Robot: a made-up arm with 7 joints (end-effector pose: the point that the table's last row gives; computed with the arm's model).
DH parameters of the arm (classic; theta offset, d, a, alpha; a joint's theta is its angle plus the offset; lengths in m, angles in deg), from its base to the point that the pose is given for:
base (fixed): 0 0.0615 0.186 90
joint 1: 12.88 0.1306 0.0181 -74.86
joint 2: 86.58 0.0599 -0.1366 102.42
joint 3: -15.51 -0.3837 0.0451 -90
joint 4: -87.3 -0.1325 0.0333 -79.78
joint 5: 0 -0.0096 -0.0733 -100.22
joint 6: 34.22 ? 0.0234 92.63
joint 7: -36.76 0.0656 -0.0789 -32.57
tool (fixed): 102.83 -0.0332 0 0
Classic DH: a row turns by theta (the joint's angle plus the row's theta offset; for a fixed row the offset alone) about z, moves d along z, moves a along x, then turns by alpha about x.
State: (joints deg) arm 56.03 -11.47 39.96 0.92 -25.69 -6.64 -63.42
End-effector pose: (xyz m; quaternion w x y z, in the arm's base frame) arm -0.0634 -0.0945 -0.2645 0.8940 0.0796 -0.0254 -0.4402
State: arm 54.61 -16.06 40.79 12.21 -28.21 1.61 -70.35
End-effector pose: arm -0.0688 -0.0769 -0.2516 0.8687 0.1589 -0.0324 -0.4681
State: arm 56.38 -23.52 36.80 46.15 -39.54 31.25 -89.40
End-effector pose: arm -0.0240 -0.0750 -0.2582 0.7869 0.3653 -0.0537 -0.4945
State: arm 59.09 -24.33 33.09 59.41 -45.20 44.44 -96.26
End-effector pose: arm 0.0172 -0.0894 -0.2709 0.7736 0.4185 -0.0488 -0.4733
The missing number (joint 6, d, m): -0.1529
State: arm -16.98 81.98 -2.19 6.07 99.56 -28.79 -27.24
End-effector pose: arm 0.2039 -0.4078 0.0328 0.3247 0.8422 -0.2096 -0.3759
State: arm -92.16 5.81 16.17 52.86 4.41 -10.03 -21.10
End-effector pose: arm 0.1956 -0.2850 0.4872 0.2843 -0.2658 0.5842 0.7122
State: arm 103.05 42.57 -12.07 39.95 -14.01 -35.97 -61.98
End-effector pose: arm 0.3236 -0.5172 -0.1421 0.0704 -0.6047 -0.6966 -0.3798
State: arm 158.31 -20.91 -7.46 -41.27 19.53 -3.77 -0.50
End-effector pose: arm 0.4974 -0.0539 -0.1289 0.9732 0.0794 -0.2052 -0.0662
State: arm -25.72 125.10 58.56 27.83 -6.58 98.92 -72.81
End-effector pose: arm 0.4978 -0.4185 -0.0081 0.5929 -0.7047 0.3612 0.1462
